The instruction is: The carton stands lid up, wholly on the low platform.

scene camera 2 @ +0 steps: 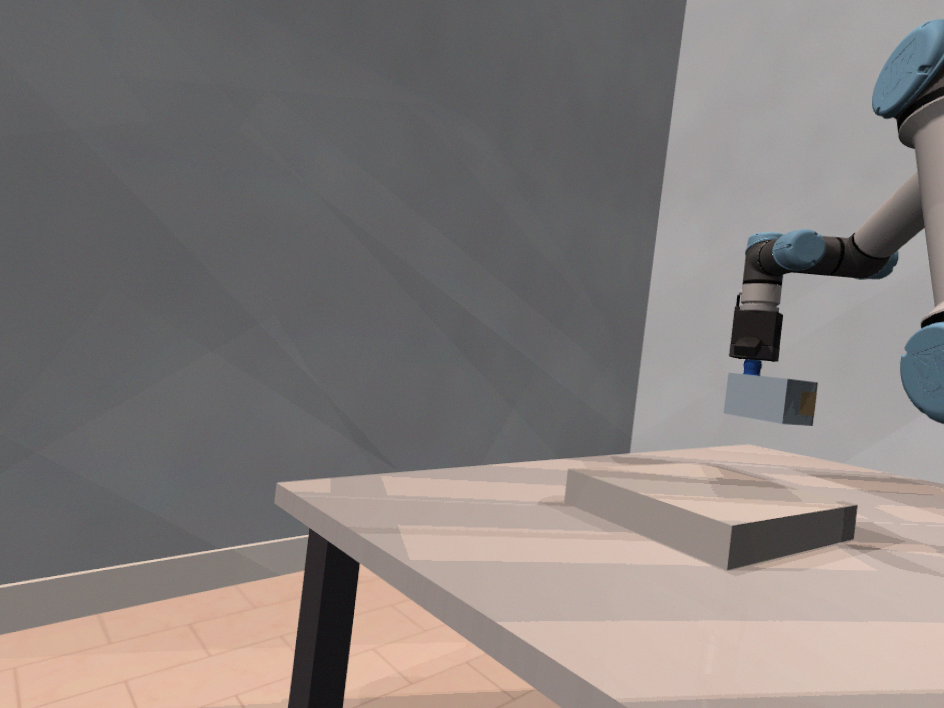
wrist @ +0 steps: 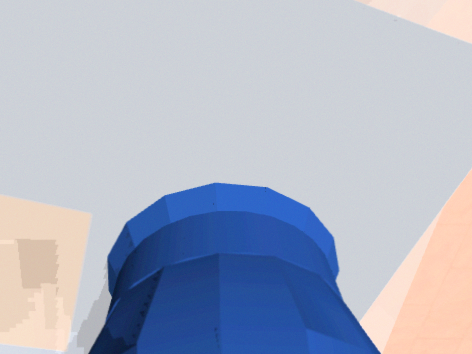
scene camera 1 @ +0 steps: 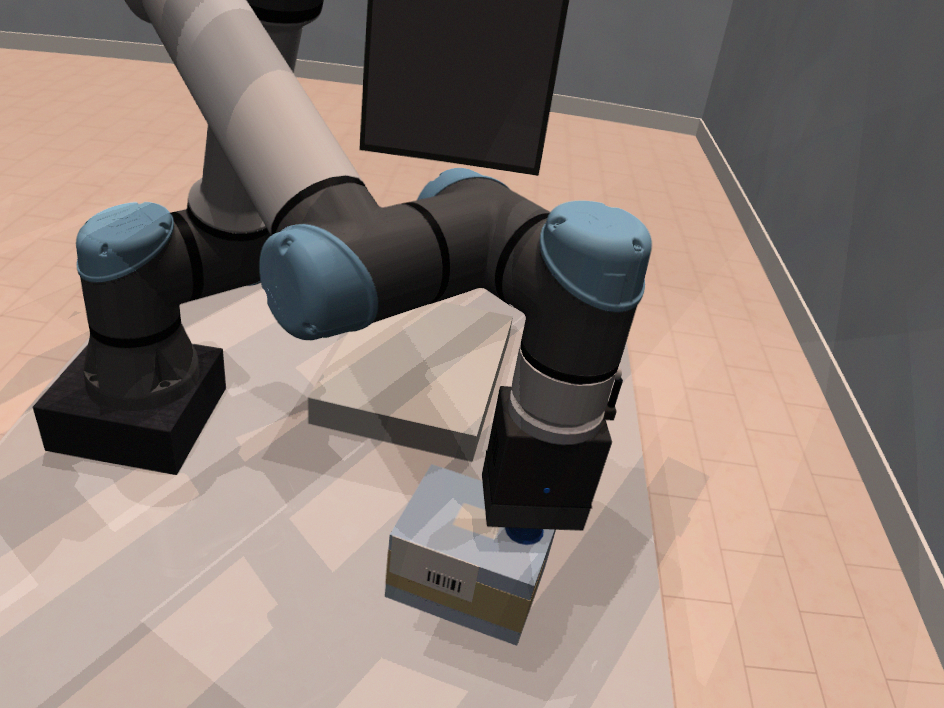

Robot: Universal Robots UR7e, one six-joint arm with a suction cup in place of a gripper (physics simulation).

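Where they show: hand, its tool point: point(scene camera 2: 751, 381) point(wrist: 220, 227) point(scene camera 1: 521, 538); arm's base, origin of its link: point(scene camera 1: 142, 375).
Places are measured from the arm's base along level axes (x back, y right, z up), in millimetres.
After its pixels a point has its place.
Note:
The blue-grey carton point(scene camera 1: 434, 514) {x -385, y 342, z 137 mm} point(scene camera 2: 754, 397) {x -442, y 299, z 92 mm} point(wrist: 225, 100) {x -468, y 325, z 137 mm} hangs in the air from my suction cup point(scene camera 1: 524, 532) point(scene camera 2: 752, 368) point(wrist: 223, 230). The cup is on its upper face, off-centre, near one end. That face is about level and bears a tan patch. A barcode label and a yellow band show on the side towards scene camera 1; an orange-brown patch shows on the end in scene camera 2. I cannot tell for certain which face is the lid. The low grey platform point(scene camera 1: 404, 388) {x -357, y -51, z -27 mm} point(scene camera 2: 648, 518) {x -397, y -302, z -52 mm} lies on the table, apart from the carton and lower than it.
The arm's black base block point(scene camera 1: 106, 445) {x 25, y 97, z -43 mm} stands on the table point(scene camera 1: 228, 609) {x -177, y 308, z -74 mm} point(scene camera 2: 564, 586) {x -381, y -517, z -74 mm}, left of the platform in scene camera 1. The arm's wrist links pass above the platform's far part there. A dark panel point(scene camera 1: 461, 83) is behind the arm. The table's edge runs right of the carton.

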